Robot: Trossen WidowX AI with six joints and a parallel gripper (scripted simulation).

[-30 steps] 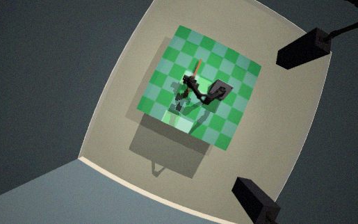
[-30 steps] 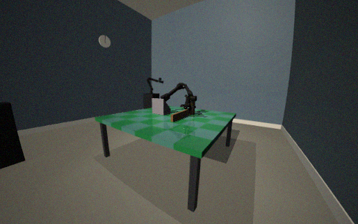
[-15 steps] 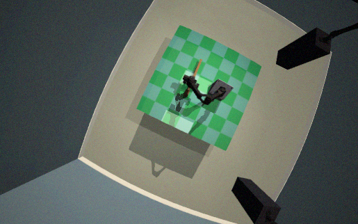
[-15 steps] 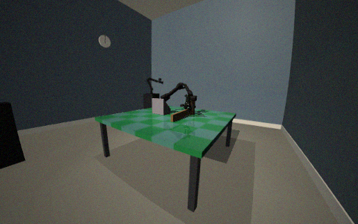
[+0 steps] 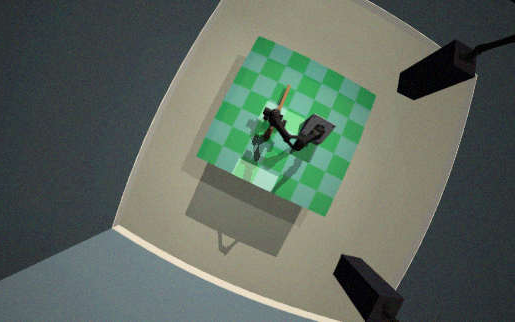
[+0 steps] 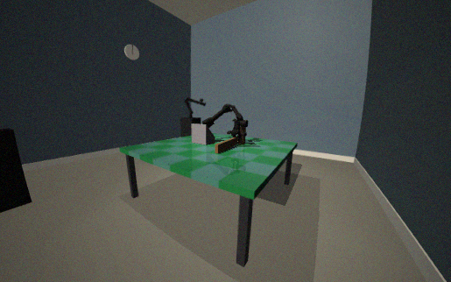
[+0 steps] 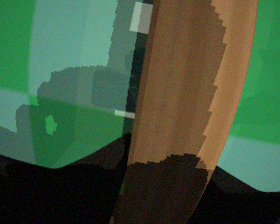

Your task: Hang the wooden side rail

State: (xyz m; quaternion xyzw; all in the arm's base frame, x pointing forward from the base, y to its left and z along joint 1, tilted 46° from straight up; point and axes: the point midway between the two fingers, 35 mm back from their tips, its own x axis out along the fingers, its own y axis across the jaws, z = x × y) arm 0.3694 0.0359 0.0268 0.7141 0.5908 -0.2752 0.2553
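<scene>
The headboard post lies 2 cm ahead of my gripper tip, 12 cm to the left of it and 5 cm above it.
</scene>
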